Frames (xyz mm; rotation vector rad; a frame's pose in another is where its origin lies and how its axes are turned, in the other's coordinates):
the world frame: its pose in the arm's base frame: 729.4 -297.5 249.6 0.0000 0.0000 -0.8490
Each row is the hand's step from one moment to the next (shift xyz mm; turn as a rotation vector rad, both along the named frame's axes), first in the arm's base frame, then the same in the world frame.
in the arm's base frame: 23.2 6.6 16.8 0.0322 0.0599 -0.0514
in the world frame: 10.4 21.8 16.8 -0.0237 0.0637 -0.0514
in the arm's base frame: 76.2 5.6 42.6 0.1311 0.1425 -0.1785
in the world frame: 46.1 60.9 42.6 -0.0203 0.1926 -0.1785
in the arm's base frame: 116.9 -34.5 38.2 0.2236 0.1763 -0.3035
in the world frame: 103.1 65.0 38.2 0.0154 0.2843 -0.3035
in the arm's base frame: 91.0 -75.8 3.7 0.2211 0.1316 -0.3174
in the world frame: 117.0 18.2 3.7 0.0473 0.2529 -0.3174
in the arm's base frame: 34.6 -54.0 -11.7 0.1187 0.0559 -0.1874
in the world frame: 63.4 -9.7 -11.7 0.0365 0.1260 -0.1874
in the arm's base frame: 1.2 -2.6 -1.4 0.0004 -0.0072 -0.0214
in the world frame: 2.7 -0.8 -1.4 0.0057 -0.0045 -0.0214
